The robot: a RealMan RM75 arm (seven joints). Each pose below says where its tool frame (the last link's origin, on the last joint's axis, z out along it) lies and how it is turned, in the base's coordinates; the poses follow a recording.
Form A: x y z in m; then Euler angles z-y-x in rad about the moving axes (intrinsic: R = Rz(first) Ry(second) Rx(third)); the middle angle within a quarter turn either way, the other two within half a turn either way.
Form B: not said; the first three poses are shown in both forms.
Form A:
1: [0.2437, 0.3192, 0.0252, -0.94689, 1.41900, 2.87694]
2: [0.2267, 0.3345, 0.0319, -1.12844, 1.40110, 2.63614]
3: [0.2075, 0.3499, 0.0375, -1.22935, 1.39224, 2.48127]
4: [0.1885, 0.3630, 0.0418, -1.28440, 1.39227, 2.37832]
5: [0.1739, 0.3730, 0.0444, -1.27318, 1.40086, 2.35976]
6: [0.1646, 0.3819, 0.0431, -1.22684, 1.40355, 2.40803]
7: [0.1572, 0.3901, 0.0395, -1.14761, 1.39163, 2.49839]
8: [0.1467, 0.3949, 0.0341, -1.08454, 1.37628, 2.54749]
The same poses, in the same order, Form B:
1: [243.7, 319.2, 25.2, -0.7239, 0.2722, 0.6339, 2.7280]
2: [226.7, 334.5, 31.9, -0.7225, 0.2636, 0.6392, 2.7954]
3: [207.5, 349.9, 37.5, -0.7207, 0.2515, 0.6460, 2.8473]
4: [188.5, 363.0, 41.8, -0.7192, 0.2372, 0.6531, 2.8857]
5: [173.9, 373.0, 44.4, -0.7196, 0.2243, 0.6571, 2.9010]
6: [164.6, 381.9, 43.1, -0.7217, 0.2228, 0.6554, 2.8950]
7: [157.2, 390.1, 39.5, -0.7274, 0.2269, 0.6476, 2.8882]
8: [146.7, 394.9, 34.1, -0.7339, 0.2236, 0.6415, 2.9015]
